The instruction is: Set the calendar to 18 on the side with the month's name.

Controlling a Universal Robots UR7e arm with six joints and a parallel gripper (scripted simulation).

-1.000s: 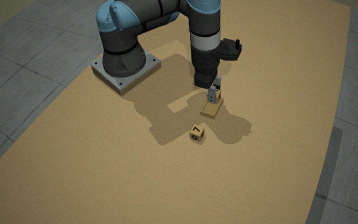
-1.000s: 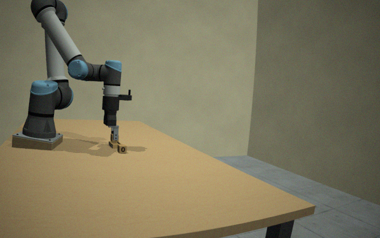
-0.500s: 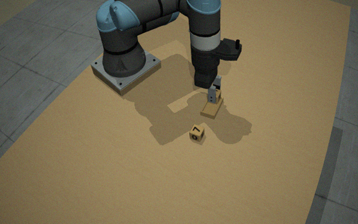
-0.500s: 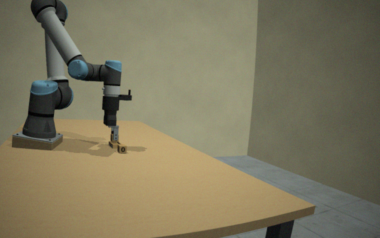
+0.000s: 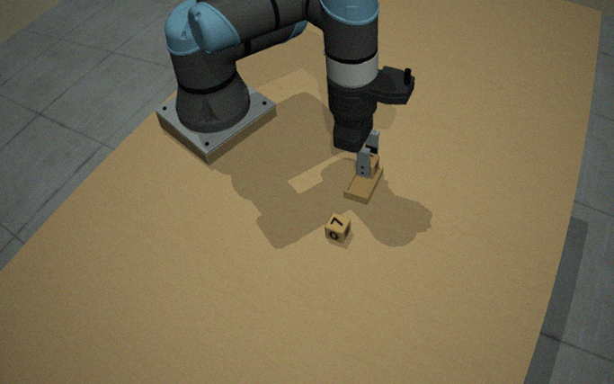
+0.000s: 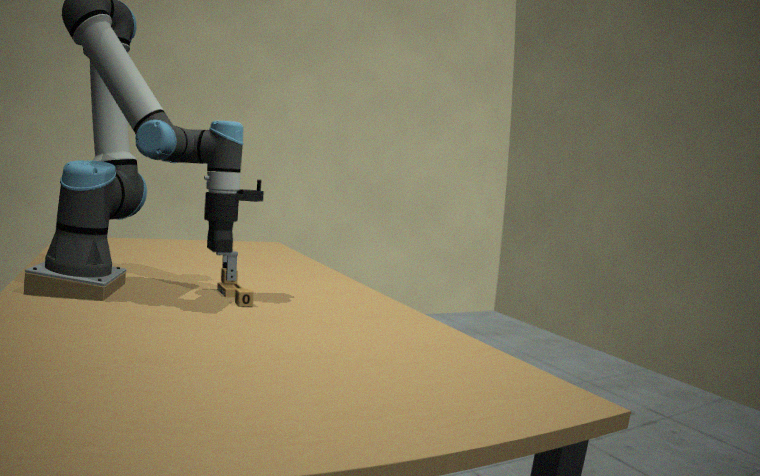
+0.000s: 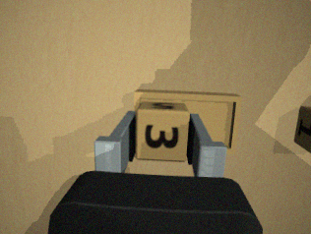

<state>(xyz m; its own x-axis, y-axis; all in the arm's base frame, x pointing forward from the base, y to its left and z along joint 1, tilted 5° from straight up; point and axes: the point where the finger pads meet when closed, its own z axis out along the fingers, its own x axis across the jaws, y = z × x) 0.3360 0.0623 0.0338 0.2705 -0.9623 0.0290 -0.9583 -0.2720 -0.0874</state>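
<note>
The wooden tray lies 4 cm below my hand and 2 cm to the right of it.
</note>
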